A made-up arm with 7 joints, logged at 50 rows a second.
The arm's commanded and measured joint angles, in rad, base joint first. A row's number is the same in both.
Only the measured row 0 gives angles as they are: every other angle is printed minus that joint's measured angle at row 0.
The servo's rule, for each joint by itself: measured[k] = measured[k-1] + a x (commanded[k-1-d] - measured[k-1]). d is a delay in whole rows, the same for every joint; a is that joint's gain. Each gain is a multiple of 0.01, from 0.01 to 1. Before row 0 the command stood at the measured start. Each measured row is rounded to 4 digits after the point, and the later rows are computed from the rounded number. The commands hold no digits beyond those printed.
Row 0, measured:
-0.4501, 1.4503, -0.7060, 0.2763, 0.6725, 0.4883, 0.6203
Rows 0 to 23, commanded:
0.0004, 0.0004, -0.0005, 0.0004, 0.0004, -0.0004, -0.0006
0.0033, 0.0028, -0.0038, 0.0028, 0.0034, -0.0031, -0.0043
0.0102, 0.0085, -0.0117, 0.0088, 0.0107, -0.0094, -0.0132
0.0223, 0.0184, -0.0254, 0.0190, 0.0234, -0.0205, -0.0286
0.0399, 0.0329, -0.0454, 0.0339, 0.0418, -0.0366, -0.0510
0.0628, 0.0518, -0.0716, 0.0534, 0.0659, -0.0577, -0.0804
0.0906, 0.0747, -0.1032, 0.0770, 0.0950, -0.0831, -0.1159
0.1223, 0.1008, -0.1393, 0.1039, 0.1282, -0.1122, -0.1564
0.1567, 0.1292, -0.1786, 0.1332, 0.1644, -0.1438, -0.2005
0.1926, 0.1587, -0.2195, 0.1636, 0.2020, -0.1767, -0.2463
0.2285, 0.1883, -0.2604, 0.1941, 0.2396, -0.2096, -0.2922
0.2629, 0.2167, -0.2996, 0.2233, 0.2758, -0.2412, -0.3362
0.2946, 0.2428, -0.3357, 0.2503, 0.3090, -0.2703, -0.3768
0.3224, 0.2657, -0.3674, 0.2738, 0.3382, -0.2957, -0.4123
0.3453, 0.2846, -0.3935, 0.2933, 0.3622, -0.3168, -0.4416
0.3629, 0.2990, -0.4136, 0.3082, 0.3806, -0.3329, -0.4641
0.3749, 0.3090, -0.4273, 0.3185, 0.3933, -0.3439, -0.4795
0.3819, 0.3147, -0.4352, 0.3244, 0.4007, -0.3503, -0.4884
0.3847, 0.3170, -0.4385, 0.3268, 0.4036, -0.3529, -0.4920
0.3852, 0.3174, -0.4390, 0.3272, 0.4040, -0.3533, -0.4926
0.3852, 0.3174, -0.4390, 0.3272, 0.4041, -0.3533, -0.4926
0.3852, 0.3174, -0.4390, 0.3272, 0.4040, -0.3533, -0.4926
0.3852, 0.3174, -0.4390, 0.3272, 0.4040, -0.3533, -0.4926
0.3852, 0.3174, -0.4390, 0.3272, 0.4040, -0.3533, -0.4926
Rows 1 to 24, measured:
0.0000, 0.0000, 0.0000, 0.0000, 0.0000, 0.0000, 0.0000
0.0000, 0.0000, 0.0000, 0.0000, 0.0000, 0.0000, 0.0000
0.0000, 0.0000, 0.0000, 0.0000, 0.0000, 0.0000, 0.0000
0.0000, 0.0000, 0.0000, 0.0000, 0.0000, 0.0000, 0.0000
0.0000, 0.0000, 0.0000, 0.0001, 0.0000, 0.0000, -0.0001
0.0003, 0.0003, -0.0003, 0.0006, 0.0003, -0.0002, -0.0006
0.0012, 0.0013, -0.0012, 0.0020, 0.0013, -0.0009, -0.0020
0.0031, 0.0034, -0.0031, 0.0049, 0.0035, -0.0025, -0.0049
0.0064, 0.0069, -0.0065, 0.0098, 0.0073, -0.0052, -0.0100
0.0115, 0.0123, -0.0117, 0.0172, 0.0132, -0.0094, -0.0177
0.0186, 0.0198, -0.0190, 0.0274, 0.0214, -0.0153, -0.0285
0.0279, 0.0295, -0.0286, 0.0404, 0.0321, -0.0231, -0.0426
0.0395, 0.0415, -0.0406, 0.0562, 0.0453, -0.0328, -0.0600
0.0533, 0.0556, -0.0549, 0.0745, 0.0610, -0.0443, -0.0805
0.0691, 0.0715, -0.0713, 0.0948, 0.0789, -0.0575, -0.1038
0.0865, 0.0889, -0.0896, 0.1166, 0.0986, -0.0722, -0.1294
0.1052, 0.1074, -0.1093, 0.1393, 0.1196, -0.0880, -0.1566
0.1247, 0.1264, -0.1299, 0.1622, 0.1415, -0.1046, -0.1847
0.1446, 0.1454, -0.1510, 0.1845, 0.1636, -0.1216, -0.2130
0.1642, 0.1638, -0.1720, 0.2055, 0.1853, -0.1385, -0.2406
0.1832, 0.1812, -0.1924, 0.2247, 0.2061, -0.1549, -0.2669
0.2011, 0.1972, -0.2118, 0.2416, 0.2256, -0.1705, -0.2913
0.2176, 0.2116, -0.2299, 0.2561, 0.2434, -0.1851, -0.3134
0.2327, 0.2243, -0.2466, 0.2682, 0.2595, -0.1986, -0.3331
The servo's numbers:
d 4
a 0.09 0.12 0.08 0.17 0.10 0.08 0.11

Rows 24 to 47, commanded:
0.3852, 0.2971, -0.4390, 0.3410, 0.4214, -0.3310, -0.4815
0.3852, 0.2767, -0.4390, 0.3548, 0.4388, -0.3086, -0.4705
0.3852, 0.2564, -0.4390, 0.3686, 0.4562, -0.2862, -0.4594
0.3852, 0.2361, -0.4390, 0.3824, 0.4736, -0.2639, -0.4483
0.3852, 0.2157, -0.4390, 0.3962, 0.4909, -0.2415, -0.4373
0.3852, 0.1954, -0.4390, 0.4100, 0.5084, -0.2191, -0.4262
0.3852, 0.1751, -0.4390, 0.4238, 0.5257, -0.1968, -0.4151
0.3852, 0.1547, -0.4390, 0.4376, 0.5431, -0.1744, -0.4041
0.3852, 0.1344, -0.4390, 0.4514, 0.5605, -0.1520, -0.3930
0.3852, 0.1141, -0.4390, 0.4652, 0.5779, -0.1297, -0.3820
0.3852, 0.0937, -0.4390, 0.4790, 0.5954, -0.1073, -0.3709
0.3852, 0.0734, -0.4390, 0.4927, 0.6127, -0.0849, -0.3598
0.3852, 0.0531, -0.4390, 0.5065, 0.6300, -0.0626, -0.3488
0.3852, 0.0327, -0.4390, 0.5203, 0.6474, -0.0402, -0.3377
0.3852, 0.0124, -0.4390, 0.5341, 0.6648, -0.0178, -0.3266
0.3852, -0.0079, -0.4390, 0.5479, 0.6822, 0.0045, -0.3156
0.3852, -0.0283, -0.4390, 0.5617, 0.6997, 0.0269, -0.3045
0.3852, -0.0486, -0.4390, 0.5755, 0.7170, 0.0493, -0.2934
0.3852, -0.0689, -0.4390, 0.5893, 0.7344, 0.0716, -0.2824
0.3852, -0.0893, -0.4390, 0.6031, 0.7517, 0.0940, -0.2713
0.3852, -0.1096, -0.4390, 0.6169, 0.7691, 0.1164, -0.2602
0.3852, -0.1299, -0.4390, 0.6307, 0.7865, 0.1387, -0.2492
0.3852, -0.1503, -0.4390, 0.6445, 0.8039, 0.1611, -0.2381
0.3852, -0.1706, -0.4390, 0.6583, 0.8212, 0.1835, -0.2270
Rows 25 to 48, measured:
0.2464, 0.2355, -0.2620, 0.2782, 0.2740, -0.2110, -0.3506
0.2589, 0.2453, -0.2762, 0.2865, 0.2870, -0.2224, -0.3662
0.2703, 0.2540, -0.2892, 0.2934, 0.2987, -0.2329, -0.3801
0.2806, 0.2616, -0.3012, 0.2991, 0.3092, -0.2425, -0.3925
0.2900, 0.2659, -0.3122, 0.3062, 0.3204, -0.2496, -0.4023
0.2986, 0.2672, -0.3223, 0.3145, 0.3322, -0.2543, -0.4098
0.3064, 0.2659, -0.3316, 0.3237, 0.3446, -0.2569, -0.4153
0.3135, 0.2623, -0.3402, 0.3337, 0.3575, -0.2575, -0.4189
0.3200, 0.2567, -0.3481, 0.3443, 0.3708, -0.2562, -0.4209
0.3259, 0.2493, -0.3554, 0.3555, 0.3846, -0.2532, -0.4215
0.3312, 0.2404, -0.3621, 0.3671, 0.3987, -0.2487, -0.4208
0.3361, 0.2301, -0.3683, 0.3791, 0.4131, -0.2428, -0.4190
0.3405, 0.2186, -0.3740, 0.3914, 0.4278, -0.2355, -0.4161
0.3445, 0.2061, -0.3792, 0.4039, 0.4428, -0.2270, -0.4123
0.3482, 0.1926, -0.3840, 0.4167, 0.4581, -0.2174, -0.4077
0.3515, 0.1783, -0.3884, 0.4296, 0.4736, -0.2068, -0.4024
0.3545, 0.1633, -0.3924, 0.4427, 0.4892, -0.1953, -0.3965
0.3573, 0.1476, -0.3961, 0.4559, 0.5050, -0.1829, -0.3900
0.3598, 0.1314, -0.3995, 0.4692, 0.5210, -0.1697, -0.3830
0.3621, 0.1147, -0.4027, 0.4826, 0.5371, -0.1558, -0.3756
0.3642, 0.0975, -0.4056, 0.4960, 0.5534, -0.1412, -0.3678
0.3661, 0.0800, -0.4083, 0.5095, 0.5698, -0.1260, -0.3596
0.3678, 0.0621, -0.4108, 0.5231, 0.5863, -0.1102, -0.3511
0.3694, 0.0439, -0.4131, 0.5367, 0.6028, -0.0939, -0.3423

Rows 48 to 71, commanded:
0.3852, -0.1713, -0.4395, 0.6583, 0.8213, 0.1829, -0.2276
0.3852, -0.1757, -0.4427, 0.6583, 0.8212, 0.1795, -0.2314
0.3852, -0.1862, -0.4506, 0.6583, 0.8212, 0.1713, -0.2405
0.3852, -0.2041, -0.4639, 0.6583, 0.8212, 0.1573, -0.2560
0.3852, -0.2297, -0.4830, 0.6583, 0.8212, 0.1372, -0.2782
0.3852, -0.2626, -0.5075, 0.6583, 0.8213, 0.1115, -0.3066
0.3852, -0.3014, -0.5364, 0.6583, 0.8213, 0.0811, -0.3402
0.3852, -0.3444, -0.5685, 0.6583, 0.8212, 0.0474, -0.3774
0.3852, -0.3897, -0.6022, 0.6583, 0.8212, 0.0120, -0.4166
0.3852, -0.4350, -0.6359, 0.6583, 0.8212, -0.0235, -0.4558
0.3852, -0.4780, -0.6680, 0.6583, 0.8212, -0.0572, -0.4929
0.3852, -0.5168, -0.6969, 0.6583, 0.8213, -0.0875, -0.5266
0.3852, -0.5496, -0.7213, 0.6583, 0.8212, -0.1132, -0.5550
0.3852, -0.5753, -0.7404, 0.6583, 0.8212, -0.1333, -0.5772
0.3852, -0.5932, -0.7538, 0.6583, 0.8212, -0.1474, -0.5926
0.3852, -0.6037, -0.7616, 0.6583, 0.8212, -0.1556, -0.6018
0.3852, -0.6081, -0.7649, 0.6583, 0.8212, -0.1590, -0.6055
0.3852, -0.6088, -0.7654, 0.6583, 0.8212, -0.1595, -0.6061
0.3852, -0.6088, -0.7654, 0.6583, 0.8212, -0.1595, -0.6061
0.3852, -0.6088, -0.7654, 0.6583, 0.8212, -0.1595, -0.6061
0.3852, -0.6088, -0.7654, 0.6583, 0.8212, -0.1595, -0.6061
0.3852, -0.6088, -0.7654, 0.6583, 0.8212, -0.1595, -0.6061
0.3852, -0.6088, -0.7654, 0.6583, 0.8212, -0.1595, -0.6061
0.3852, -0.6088, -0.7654, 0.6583, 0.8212, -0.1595, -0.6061
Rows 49 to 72, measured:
0.3708, 0.0255, -0.4152, 0.5503, 0.6194, -0.0771, -0.3333
0.3721, 0.0069, -0.4171, 0.5640, 0.6361, -0.0598, -0.3240
0.3733, -0.0120, -0.4189, 0.5777, 0.6529, -0.0421, -0.3146
0.3744, -0.0310, -0.4205, 0.5914, 0.6697, -0.0241, -0.3050
0.3754, -0.0478, -0.4220, 0.6028, 0.6849, -0.0075, -0.2965
0.3763, -0.0631, -0.4237, 0.6122, 0.6985, 0.0075, -0.2893
0.3771, -0.0779, -0.4259, 0.6200, 0.7108, 0.0206, -0.2839
0.3778, -0.0930, -0.4289, 0.6265, 0.7218, 0.0315, -0.2808
0.3785, -0.1094, -0.4332, 0.6319, 0.7317, 0.0400, -0.2805
0.3791, -0.1278, -0.4391, 0.6364, 0.7407, 0.0457, -0.2834
0.3796, -0.1486, -0.4469, 0.6401, 0.7488, 0.0485, -0.2896
0.3801, -0.1721, -0.4566, 0.6432, 0.7560, 0.0484, -0.2993
0.3806, -0.1982, -0.4682, 0.6458, 0.7625, 0.0455, -0.3122
0.3810, -0.2266, -0.4816, 0.6479, 0.7684, 0.0400, -0.3280
0.3814, -0.2568, -0.4965, 0.6497, 0.7737, 0.0322, -0.3461
0.3817, -0.2880, -0.5125, 0.6512, 0.7785, 0.0226, -0.3660
0.3820, -0.3194, -0.5292, 0.6524, 0.7828, 0.0117, -0.3868
0.3823, -0.3501, -0.5461, 0.6534, 0.7866, 0.0001, -0.4077
0.3826, -0.3793, -0.5627, 0.6542, 0.7901, -0.0117, -0.4280
0.3828, -0.4062, -0.5786, 0.6549, 0.7932, -0.0232, -0.4471
0.3830, -0.4304, -0.5935, 0.6555, 0.7960, -0.0341, -0.4645
0.3832, -0.4518, -0.6073, 0.6560, 0.7985, -0.0441, -0.4801
0.3834, -0.4706, -0.6199, 0.6564, 0.8008, -0.0533, -0.4940
0.3836, -0.4872, -0.6315, 0.6567, 0.8028, -0.0618, -0.5063

